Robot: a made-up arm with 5 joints.
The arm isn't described. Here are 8 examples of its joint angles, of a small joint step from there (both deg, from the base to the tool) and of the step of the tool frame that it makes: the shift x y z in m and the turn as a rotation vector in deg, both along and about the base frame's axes.
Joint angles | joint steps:
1: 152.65 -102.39 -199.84 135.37 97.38 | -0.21 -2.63 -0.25 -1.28 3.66
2: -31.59 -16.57 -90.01 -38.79 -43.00 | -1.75 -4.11 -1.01 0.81 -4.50
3: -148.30 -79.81 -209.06 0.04 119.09 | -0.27 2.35 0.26 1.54 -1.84
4: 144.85 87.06 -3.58 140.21 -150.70 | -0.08 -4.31 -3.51 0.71 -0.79
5: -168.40 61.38 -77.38 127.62 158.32 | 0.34 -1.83 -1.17 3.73 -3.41
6: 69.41 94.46 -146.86 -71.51 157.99 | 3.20 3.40 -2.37 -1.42 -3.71
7: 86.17 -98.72 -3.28 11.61 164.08 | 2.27 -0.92 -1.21 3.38 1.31
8: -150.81 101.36 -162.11 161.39 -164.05 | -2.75 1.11 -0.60 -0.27 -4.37
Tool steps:
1: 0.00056 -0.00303 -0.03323 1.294 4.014 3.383
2: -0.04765 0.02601 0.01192 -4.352 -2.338 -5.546
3: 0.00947 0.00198 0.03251 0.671 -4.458 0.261
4: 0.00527 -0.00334 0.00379 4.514 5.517 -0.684
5: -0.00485 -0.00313 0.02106 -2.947 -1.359 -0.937
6: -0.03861 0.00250 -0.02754 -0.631 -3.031 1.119
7: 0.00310 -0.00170 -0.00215 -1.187 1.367 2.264
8: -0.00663 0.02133 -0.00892 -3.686 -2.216 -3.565
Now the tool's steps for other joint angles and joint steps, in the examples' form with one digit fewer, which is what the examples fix.
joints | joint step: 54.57 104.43 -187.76 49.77 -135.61 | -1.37 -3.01 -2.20 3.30 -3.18
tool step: 0.0196 -0.0050 0.0467 0.48 -2.58 1.25
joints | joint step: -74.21 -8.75 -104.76 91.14 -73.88 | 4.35 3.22 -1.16 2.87 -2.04
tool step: 0.0325 -0.0112 -0.0210 4.48 2.18 6.27
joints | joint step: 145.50 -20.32 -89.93 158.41 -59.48 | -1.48 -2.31 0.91 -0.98 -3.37
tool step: 0.0117 -0.0056 0.0003 -0.64 3.36 0.82
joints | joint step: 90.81 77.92 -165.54 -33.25 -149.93 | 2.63 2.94 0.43 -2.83 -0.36
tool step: -0.0330 0.0023 -0.0358 -0.53 -0.33 2.45
